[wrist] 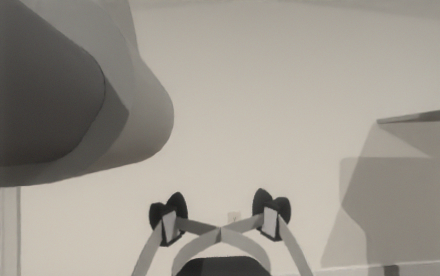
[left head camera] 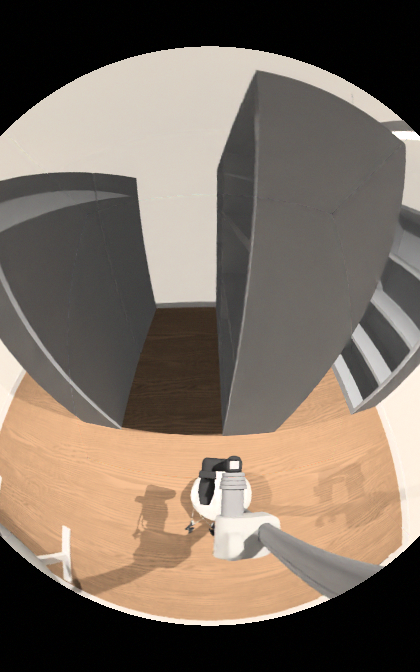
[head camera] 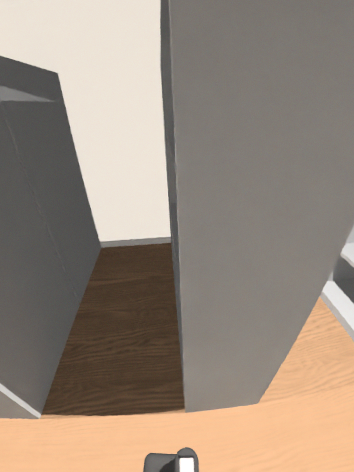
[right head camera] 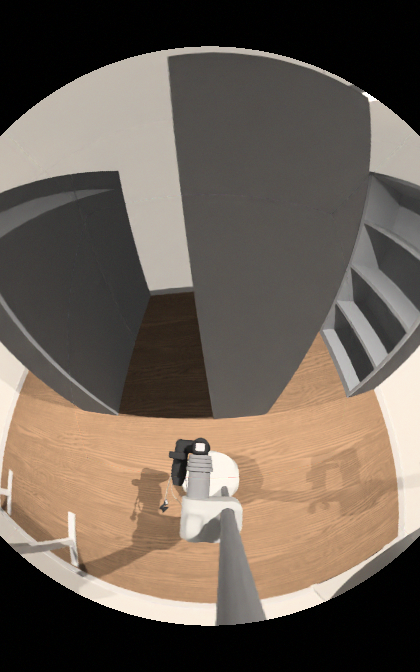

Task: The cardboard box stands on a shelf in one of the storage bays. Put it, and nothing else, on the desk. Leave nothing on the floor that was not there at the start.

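Frame: origin at the robot's base, x ahead, y left, z up, level; millimetres.
Seen in the pictures: gripper, fingertip midpoint: (wrist: 219, 206).
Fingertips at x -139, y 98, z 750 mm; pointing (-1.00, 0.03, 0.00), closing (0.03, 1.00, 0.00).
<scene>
A point is followed by its place in that frame.
The cardboard box does not show in any view. My gripper (wrist: 219, 206) {z 750, x -139, y 98 mm} (left head camera: 201, 527) is open, with no object between its fingertips; in the wrist view it faces a pale wall. In the right head view one fingertip shows beside the base and the other is hidden. White legs of the desk (left head camera: 66, 552) (right head camera: 73, 537) show at the lower left of both side head views. A thin edge, seemingly the desk top (wrist: 412, 118) {z 900, x -1202, y 1105 mm}, shows at the right of the wrist view.
A tall grey storage unit (head camera: 260, 200) {z 1343, x 514, y -179 mm} (left head camera: 295, 280) (right head camera: 270, 250) stands ahead. A dark unit (head camera: 35, 210) {z 980, x 1322, y 975 mm} (left head camera: 65, 280) (right head camera: 55, 270) is left of it, across a shadowed aisle. A shelf unit (left head camera: 387, 400) (right head camera: 371, 384) stands at the right. A rounded grey robot part fills the wrist view's upper left.
</scene>
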